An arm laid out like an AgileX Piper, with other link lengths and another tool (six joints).
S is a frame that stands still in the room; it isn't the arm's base.
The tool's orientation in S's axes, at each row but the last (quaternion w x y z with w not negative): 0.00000 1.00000 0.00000 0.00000; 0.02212 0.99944 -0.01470 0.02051; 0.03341 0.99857 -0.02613 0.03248; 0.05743 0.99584 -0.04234 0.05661; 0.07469 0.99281 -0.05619 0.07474
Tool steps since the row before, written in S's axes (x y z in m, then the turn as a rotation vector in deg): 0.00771 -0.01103 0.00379 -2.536 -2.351 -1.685; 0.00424 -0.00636 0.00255 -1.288 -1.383 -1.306; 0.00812 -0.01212 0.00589 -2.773 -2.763 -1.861; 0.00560 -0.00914 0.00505 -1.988 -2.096 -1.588; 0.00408 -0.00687 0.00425 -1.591 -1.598 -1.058
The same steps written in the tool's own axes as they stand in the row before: 0.00771 0.01103 -0.00379 -2.536 2.351 1.685; 0.00452 0.00633 -0.00209 -1.301 1.363 1.314; 0.00909 0.01202 -0.00452 -2.749 2.783 1.867; 0.00685 0.00909 -0.00329 -1.992 2.081 1.603; 0.00536 0.00684 -0.00251 -1.569 1.617 1.062
